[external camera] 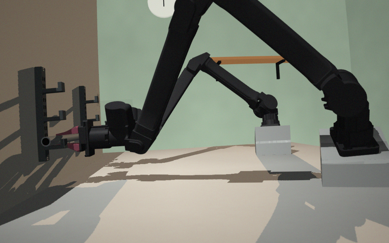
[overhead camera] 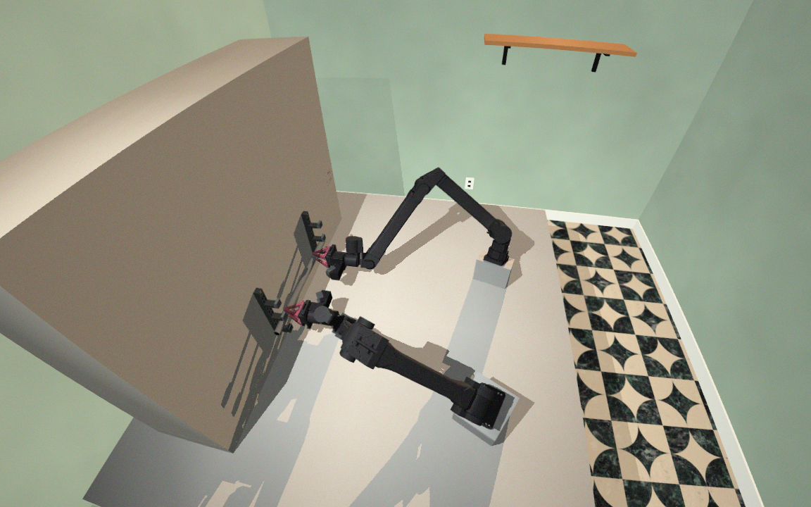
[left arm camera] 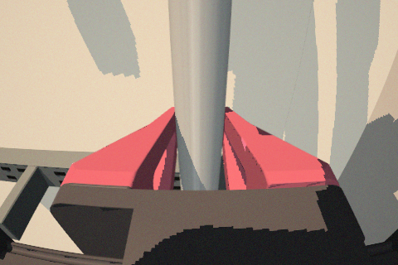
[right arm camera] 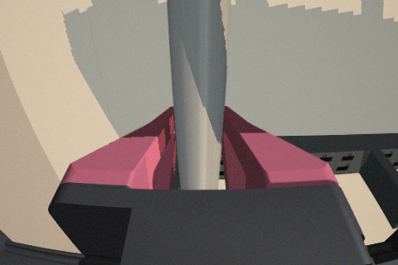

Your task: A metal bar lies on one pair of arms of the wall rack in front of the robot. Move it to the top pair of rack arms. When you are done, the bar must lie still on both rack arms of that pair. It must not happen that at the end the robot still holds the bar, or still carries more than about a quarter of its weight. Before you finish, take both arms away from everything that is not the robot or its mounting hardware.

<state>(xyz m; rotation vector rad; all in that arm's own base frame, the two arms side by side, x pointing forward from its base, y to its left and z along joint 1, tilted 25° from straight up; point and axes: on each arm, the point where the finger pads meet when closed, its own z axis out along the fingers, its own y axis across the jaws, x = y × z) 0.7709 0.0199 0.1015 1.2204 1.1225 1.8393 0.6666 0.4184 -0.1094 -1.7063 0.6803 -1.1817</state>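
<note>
Now: the grey metal bar 150 mm to the right of my left hand and 10 mm ahead of it. Also, from my left hand: tall tan wall panel 320 mm above, 190 mm ahead, 100 mm to the right.
</note>
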